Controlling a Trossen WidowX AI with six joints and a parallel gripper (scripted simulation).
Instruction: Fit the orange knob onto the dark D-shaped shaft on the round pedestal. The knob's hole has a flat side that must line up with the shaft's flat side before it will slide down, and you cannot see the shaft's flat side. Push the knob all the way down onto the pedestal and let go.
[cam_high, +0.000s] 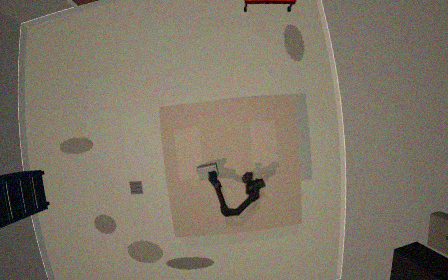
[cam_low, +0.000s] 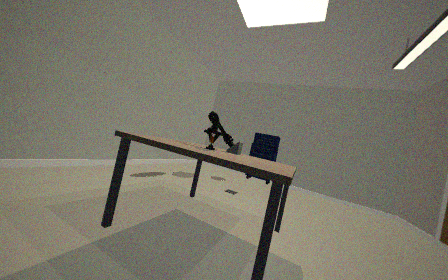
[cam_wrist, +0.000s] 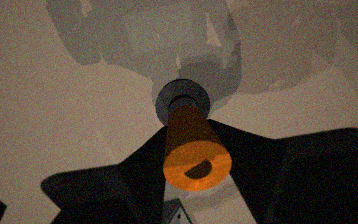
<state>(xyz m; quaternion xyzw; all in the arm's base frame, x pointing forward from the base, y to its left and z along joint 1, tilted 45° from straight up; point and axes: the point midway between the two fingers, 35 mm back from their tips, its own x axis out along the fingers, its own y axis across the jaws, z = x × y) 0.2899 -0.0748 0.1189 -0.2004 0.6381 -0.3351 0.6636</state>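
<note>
Now: gripper tip 4 cm above the pedestal. Also, from my gripper tip: orange knob (2 cm above).
</note>
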